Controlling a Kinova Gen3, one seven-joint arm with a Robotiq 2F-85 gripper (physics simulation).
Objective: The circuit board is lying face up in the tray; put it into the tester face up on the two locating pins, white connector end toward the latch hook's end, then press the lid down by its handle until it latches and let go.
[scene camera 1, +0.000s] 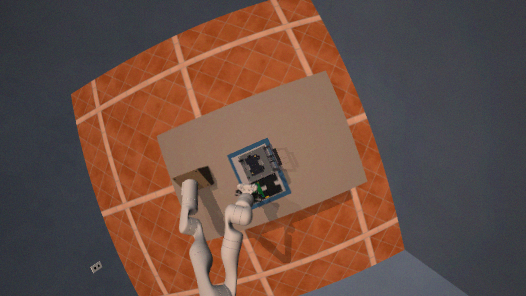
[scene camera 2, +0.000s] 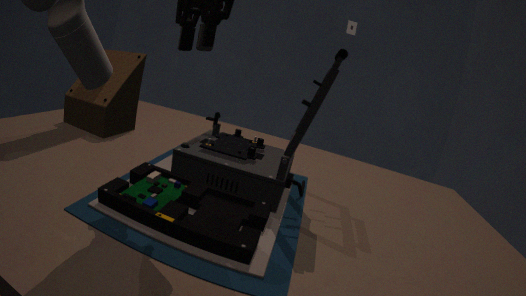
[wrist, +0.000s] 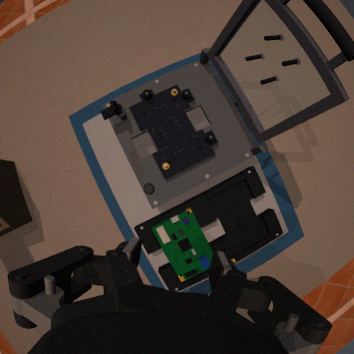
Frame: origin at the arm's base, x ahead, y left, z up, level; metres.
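Where they show: gripper, fingertip midpoint: [scene camera 2: 193, 50] [wrist: 175, 256]; arm's base at its link origin: [scene camera 1: 190, 183] [scene camera 2: 98, 76].
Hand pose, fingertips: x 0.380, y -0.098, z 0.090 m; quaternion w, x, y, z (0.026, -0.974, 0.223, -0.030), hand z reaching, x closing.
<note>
Things, the pixels of their top centre, and the offset from my fingertips. "pt": a spot on its surface instead. Level surfaces: height alone.
- green circuit board at its top centre: [scene camera 2: 154, 186] [wrist: 185, 247] [scene camera 1: 256, 191] dx +0.007, dy -0.052, dz -0.192 m
- black tray at a spot on its surface: [scene camera 2: 220, 215] [wrist: 237, 213] pt dx +0.106, dy -0.026, dz -0.202 m
- grey tester at a spot on its surface: [wrist: 185, 190] [scene camera 2: 203, 158] pt dx +0.030, dy +0.039, dz -0.159 m
- handle at a spot on its surface: [wrist: 332, 25] pt dx +0.174, dy +0.141, dz +0.052 m
- latch hook at its top centre: [wrist: 107, 106] [scene camera 2: 214, 111] dx -0.041, dy +0.172, dz -0.112 m
- white sheet at a spot on its surface: [wrist: 107, 170] pt dx -0.085, dy +0.104, dz -0.214 m
- blue mat at its surface level: dz -0.218 m
- table at its surface level: dz -0.220 m
The green circuit board [scene camera 1: 260, 191] [scene camera 2: 155, 190] [wrist: 187, 245] lies face up in the black tray [scene camera 2: 220, 215] [wrist: 235, 207]; its white connector [wrist: 163, 235] is at the left edge in the wrist view. The grey tester [scene camera 2: 190, 165] [wrist: 185, 190] stands beside the tray, with two brass locating pins [wrist: 166, 166] showing on its dark bed. Its lid [scene camera 2: 312, 107] [wrist: 302, 117] stands open, tilted back, with the handle [scene camera 2: 342, 54] [wrist: 332, 25] at the free end. The latch hook [scene camera 2: 216, 122] [wrist: 112, 110] is at the opposite end. My gripper [scene camera 2: 196, 42] [wrist: 175, 256] is partly open, empty, well above the tray and tester.
Tester and tray stand on a white sheet [wrist: 107, 170] over a blue mat [scene camera 2: 295, 225] [wrist: 97, 172]. A wooden wedge-shaped block [scene camera 1: 202, 176] [scene camera 2: 122, 95] stands on the table [scene camera 1: 300, 115] to the left, with a pale arm segment [scene camera 1: 189, 195] [scene camera 2: 82, 50] over it.
</note>
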